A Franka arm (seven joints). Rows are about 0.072 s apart.
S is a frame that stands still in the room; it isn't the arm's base.
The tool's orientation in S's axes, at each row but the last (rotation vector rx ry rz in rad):
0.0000 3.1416 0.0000
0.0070 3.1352 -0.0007
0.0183 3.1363 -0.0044
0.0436 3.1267 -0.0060
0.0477 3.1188 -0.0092
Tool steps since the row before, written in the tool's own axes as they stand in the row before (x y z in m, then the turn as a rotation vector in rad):
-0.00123 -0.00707 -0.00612 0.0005 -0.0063 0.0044
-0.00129 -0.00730 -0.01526 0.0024 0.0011 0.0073
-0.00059 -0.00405 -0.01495 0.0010 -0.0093 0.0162
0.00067 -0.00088 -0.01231 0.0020 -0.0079 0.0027
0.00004 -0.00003 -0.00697 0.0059 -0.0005 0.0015
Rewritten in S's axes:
0.00123 -0.00707 0.00612 -0.0005 -0.0063 -0.0044
0.00116 -0.00730 0.01527 -0.0023 0.0011 -0.0073
0.00046 -0.00401 0.01496 -0.0010 -0.0093 -0.0162
-0.00087 -0.00081 0.01230 -0.0022 -0.0079 -0.0027
-0.00020 0.00001 0.00697 -0.0059 -0.0003 -0.0016

